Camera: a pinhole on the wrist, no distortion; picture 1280 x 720 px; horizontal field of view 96.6 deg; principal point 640.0 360.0 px. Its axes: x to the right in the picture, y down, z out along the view. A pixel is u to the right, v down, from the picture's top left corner.
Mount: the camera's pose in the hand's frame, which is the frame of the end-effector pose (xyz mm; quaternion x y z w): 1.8 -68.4 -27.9 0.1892 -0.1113 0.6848 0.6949
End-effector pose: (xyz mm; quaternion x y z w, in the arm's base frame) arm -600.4 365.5 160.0 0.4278 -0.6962 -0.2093 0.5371
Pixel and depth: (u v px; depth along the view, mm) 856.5 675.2 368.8
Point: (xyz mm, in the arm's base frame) -913.4 377.0 -131.0
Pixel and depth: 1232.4 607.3 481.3
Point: -1251.5 471.4 7.1
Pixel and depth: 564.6 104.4 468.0
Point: -818.4 -76.7 -48.2
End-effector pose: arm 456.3 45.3 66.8 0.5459 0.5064 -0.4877 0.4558
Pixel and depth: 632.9 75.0 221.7
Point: 285.0 -86.2 -85.3
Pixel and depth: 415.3 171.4 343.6
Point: 110.5 -127.2 -102.4
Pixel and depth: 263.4 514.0 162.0
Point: 217.5 -19.5 85.9
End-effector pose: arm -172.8 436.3 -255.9 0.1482 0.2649 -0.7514 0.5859
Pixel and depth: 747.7 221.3 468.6
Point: -355.1 93.6 37.9
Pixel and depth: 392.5 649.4 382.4
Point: -471.1 473.7 133.9
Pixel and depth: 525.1 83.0 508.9
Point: -576.6 55.4 -35.5
